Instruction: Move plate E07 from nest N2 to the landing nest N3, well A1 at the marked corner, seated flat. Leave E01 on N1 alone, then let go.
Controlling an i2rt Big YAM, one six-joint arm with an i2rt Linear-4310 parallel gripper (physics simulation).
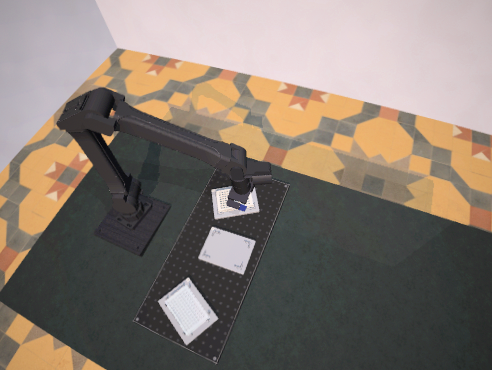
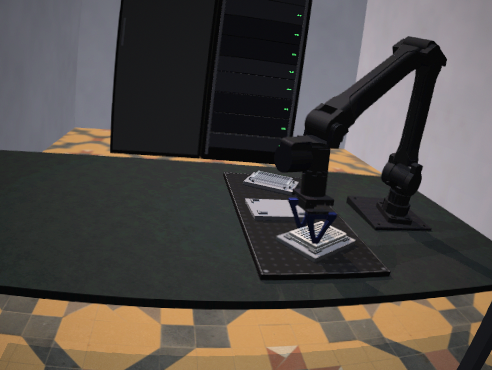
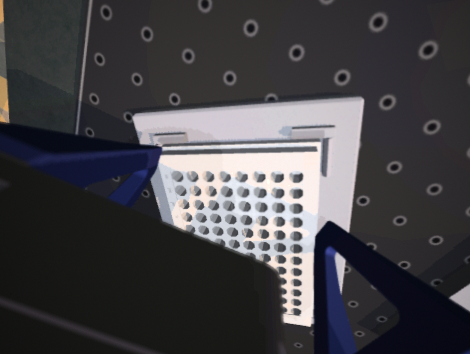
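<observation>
A cream many-welled plate [image 1: 223, 200] [image 2: 336, 234] [image 3: 240, 162] sits on a light grey nest [image 1: 237, 215] [image 2: 290, 242] [image 3: 345, 115]. My gripper [image 1: 239, 205] [image 2: 308, 233] [image 3: 243, 195] is open and low over this plate, with one blue fingertip near each of two opposite sides. I cannot tell whether the tips touch it. The middle nest [image 1: 227, 250] [image 2: 272, 209] bears no plate and has small corner brackets. A white plate [image 1: 188, 306] [image 2: 272, 178] sits on the third nest, away from the gripper. Plate labels and the A1 mark are not readable. The gripper body hides part of the cream plate.
The three nests stand in a row on a black dotted board [image 1: 175, 265] [image 2: 280, 267] [image 3: 225, 50] on the dark green table top [image 1: 350, 280] [image 2: 125, 225]. The arm's base [image 1: 150, 235] [image 2: 367, 212] is bolted beside the board. A server rack [image 2: 207, 100] stands behind the table.
</observation>
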